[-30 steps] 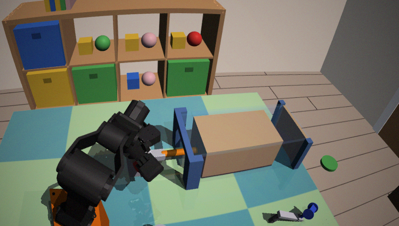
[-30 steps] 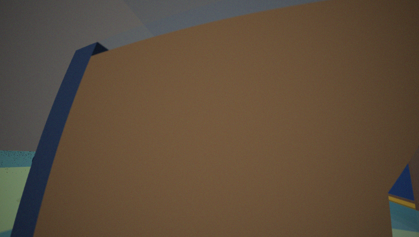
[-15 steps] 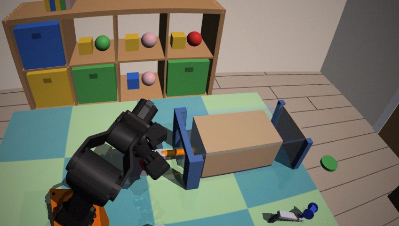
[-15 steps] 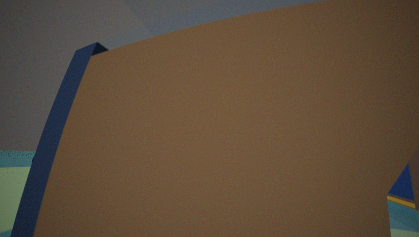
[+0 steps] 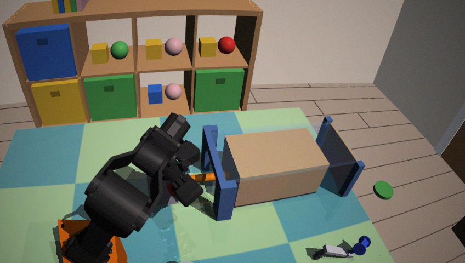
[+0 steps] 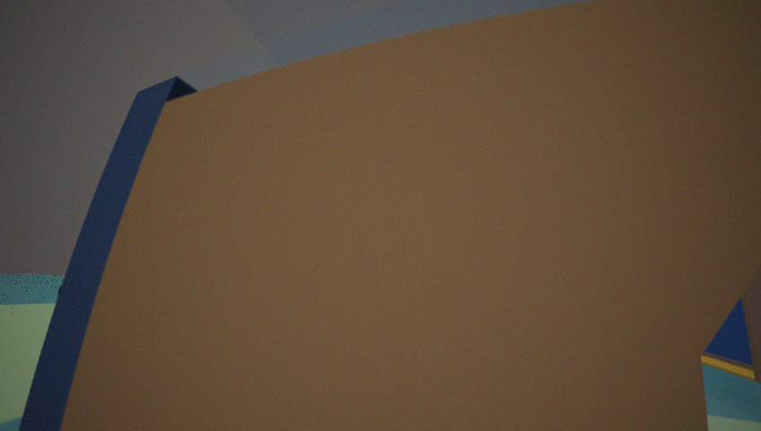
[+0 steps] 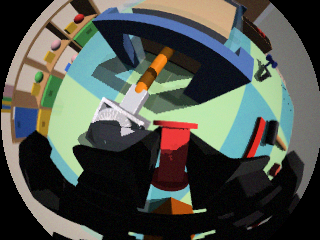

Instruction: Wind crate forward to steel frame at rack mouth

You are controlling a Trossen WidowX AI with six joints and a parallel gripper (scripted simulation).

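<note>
The crank handle is 3 cm behind my gripper tip, 3 cm to the left of it and 3 cm below it. The rest, counted from my gripper tip: blue frame 11 cm ahead, 7 cm to the left, 2 cm below; red knob 2 cm behind, 1 cm to the right; grey winch 7 cm behind, 8 cm to the left, 10 cm below.
</note>
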